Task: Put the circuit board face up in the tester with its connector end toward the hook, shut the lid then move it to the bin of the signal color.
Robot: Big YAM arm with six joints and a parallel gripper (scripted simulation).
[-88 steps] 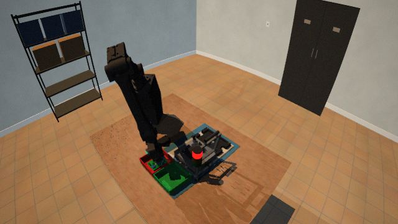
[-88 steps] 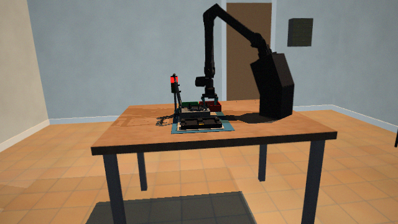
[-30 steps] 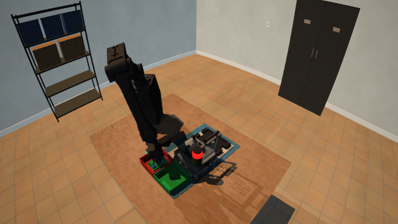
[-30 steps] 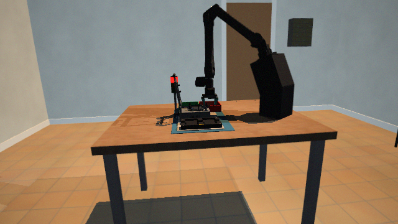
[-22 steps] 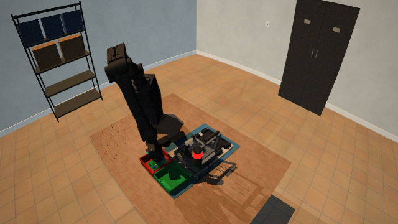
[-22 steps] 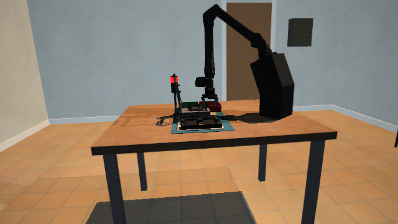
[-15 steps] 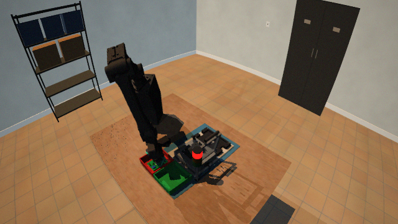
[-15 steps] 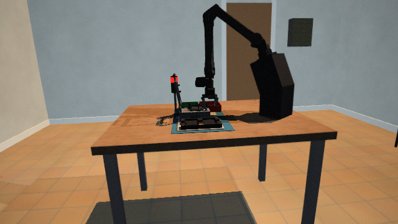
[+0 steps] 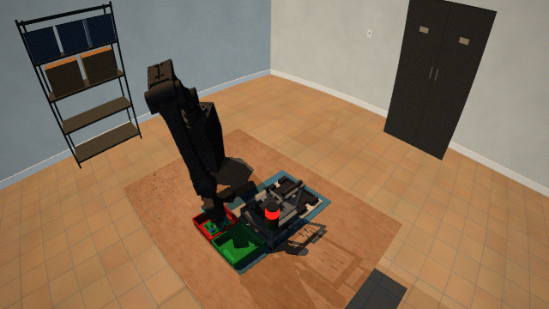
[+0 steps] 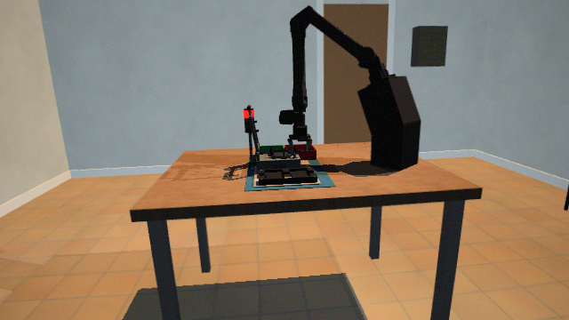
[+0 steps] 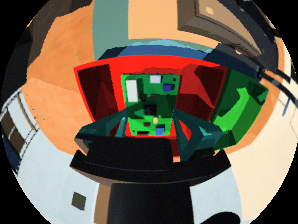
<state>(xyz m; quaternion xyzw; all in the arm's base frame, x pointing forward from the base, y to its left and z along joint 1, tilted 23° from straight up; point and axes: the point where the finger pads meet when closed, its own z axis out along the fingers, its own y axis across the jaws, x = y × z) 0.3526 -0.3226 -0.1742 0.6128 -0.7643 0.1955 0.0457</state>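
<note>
Now: the red bin right at my hand. Round my hand: green bin 150 mm ahead, 40 mm to the right; then tester lid 260 mm ahead, 140 mm to the left, 170 mm above; then green circuit board right at my hand.
</note>
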